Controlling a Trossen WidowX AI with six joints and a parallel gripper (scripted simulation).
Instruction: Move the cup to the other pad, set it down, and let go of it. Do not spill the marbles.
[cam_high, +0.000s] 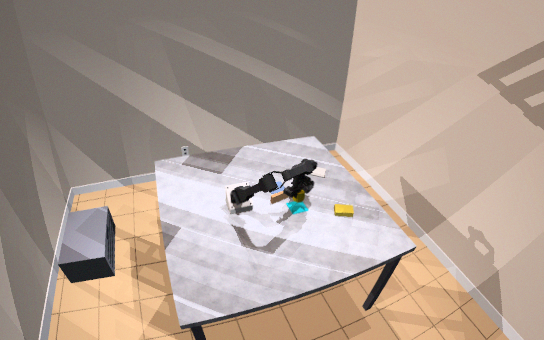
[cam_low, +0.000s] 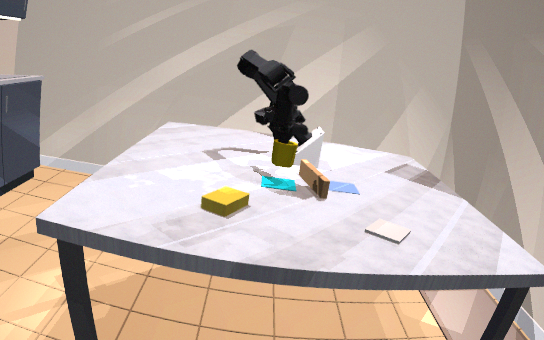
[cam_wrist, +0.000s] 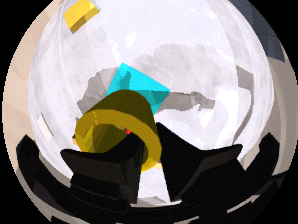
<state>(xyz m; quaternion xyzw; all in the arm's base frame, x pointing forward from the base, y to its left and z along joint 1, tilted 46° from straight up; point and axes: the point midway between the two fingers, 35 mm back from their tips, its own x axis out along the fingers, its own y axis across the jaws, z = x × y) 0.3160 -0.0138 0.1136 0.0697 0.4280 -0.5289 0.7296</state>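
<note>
My gripper tip is 100 mm above the teal pad, 20 mm short of it and 10 mm to the right of it. From my gripper tip the other things lie so: yellow cup: 20 mm to the left, 20 mm ahead; then brown block: 120 mm to the left, 80 mm below, 10 mm behind; then light blue pad: 220 mm to the left, 100 mm below, 40 mm behind.
</note>
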